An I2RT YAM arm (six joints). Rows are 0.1 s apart.
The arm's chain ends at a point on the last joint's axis. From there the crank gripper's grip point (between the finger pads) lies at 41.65 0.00 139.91 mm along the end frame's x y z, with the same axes.
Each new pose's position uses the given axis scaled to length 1; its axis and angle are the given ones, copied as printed.
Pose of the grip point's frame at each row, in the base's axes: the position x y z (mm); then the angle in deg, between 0 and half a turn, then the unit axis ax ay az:
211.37 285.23 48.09 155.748 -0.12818 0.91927 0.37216
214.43 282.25 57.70 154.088 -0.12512 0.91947 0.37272
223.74 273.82 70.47 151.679 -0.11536 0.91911 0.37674
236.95 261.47 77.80 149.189 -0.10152 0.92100 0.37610
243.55 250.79 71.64 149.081 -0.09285 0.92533 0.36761
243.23 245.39 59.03 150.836 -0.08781 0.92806 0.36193
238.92 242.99 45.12 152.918 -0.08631 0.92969 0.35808
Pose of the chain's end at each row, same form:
207.97 189.37 158.13 155.748 -0.12818 0.91927 0.37216
206.83 185.84 167.05 154.088 -0.12512 0.91947 0.37272
209.79 175.93 177.86 151.679 -0.11536 0.91911 0.37674
215.85 163.32 183.78 149.189 -0.10152 0.92100 0.37610
220.97 154.48 178.98 149.081 -0.09285 0.92533 0.36761
224.05 150.38 168.19 150.836 -0.08781 0.92806 0.36193
224.37 148.97 155.84 152.918 -0.08631 0.92969 0.35808

